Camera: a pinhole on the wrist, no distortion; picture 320 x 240 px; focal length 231.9 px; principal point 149.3 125.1 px. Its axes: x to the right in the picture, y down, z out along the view. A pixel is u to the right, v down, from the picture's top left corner.
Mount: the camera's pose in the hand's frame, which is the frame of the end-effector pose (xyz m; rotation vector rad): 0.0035 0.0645 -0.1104 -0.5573 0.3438 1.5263
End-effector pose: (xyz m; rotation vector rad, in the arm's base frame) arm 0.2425 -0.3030 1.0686 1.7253 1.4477 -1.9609
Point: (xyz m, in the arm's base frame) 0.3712 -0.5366 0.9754
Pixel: 189 157
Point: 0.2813 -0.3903 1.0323
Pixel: 51 133
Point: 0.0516 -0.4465 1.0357
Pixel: outside the picture
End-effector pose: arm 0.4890 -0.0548 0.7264 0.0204 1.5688 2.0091
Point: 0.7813 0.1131 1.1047
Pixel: 73 230
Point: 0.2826 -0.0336 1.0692
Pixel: 295 51
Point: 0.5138 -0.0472 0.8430
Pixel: 51 180
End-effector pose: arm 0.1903 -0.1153 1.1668 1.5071 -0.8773 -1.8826
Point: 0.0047 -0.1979 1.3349
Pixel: 97 96
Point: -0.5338 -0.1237 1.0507
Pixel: outside the picture
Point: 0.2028 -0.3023 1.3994
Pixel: 298 103
